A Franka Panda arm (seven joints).
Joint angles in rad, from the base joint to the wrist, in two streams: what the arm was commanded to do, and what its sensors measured. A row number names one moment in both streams.
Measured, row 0:
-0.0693, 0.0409, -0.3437, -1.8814, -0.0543, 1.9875, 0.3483
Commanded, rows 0 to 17:
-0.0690, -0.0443, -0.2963, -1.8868, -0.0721, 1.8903, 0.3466
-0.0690, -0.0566, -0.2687, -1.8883, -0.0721, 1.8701, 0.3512
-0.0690, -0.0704, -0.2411, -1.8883, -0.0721, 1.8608, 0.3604
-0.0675, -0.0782, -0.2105, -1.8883, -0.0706, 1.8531, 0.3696
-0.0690, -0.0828, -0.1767, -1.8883, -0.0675, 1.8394, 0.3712
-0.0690, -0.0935, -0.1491, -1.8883, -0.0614, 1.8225, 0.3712
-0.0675, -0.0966, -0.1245, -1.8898, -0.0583, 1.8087, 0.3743
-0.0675, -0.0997, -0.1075, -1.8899, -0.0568, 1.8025, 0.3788
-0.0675, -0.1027, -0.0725, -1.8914, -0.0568, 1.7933, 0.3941
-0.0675, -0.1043, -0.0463, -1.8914, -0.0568, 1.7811, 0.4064
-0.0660, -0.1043, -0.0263, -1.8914, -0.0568, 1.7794, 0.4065
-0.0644, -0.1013, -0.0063, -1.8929, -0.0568, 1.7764, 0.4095
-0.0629, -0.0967, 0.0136, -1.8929, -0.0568, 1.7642, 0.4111
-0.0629, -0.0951, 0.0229, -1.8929, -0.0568, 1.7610, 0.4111
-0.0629, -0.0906, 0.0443, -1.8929, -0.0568, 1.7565, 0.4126
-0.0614, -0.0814, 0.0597, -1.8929, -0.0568, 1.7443, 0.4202
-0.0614, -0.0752, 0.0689, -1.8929, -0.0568, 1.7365, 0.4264
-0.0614, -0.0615, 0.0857, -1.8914, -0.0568, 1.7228, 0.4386
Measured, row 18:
-0.0538, -0.0816, 0.0375, -1.8919, -0.0539, 1.7640, 0.4067
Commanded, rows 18 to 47:
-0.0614, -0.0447, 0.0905, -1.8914, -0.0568, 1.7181, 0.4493
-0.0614, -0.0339, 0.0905, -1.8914, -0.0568, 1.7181, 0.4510
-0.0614, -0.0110, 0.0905, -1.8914, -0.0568, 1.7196, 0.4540
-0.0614, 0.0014, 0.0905, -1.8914, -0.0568, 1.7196, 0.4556
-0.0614, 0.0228, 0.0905, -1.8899, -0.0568, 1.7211, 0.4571
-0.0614, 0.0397, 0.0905, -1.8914, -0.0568, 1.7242, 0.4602
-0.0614, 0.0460, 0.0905, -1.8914, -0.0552, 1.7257, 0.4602
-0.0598, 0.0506, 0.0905, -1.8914, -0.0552, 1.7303, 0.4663
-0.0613, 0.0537, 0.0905, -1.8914, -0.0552, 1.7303, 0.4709
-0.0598, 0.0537, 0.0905, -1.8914, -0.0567, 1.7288, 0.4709
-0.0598, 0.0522, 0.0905, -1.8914, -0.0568, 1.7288, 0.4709
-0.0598, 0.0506, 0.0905, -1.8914, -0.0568, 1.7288, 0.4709
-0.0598, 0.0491, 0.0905, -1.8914, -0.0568, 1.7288, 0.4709
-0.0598, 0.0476, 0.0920, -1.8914, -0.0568, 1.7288, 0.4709
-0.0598, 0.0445, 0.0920, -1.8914, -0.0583, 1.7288, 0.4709
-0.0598, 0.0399, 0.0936, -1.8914, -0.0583, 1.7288, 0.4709
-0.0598, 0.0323, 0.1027, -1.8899, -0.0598, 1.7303, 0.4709
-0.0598, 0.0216, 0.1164, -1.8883, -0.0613, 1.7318, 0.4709
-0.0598, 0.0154, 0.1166, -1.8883, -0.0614, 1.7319, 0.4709
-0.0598, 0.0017, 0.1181, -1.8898, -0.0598, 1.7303, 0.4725
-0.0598, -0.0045, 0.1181, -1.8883, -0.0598, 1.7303, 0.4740
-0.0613, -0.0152, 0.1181, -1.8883, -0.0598, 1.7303, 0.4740
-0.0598, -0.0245, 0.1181, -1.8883, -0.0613, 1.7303, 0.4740
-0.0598, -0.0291, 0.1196, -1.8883, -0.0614, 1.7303, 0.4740
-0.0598, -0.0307, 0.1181, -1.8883, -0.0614, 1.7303, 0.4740
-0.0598, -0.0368, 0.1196, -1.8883, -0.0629, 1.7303, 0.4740
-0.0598, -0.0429, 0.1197, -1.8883, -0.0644, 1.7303, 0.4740
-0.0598, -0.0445, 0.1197, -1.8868, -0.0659, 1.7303, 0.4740
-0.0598, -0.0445, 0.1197, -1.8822, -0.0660, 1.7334, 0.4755
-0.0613, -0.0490, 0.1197, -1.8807, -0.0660, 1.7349, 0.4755
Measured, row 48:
-0.0540, -0.0310, 0.1081, -1.8852, -0.0540, 1.7368, 0.4530
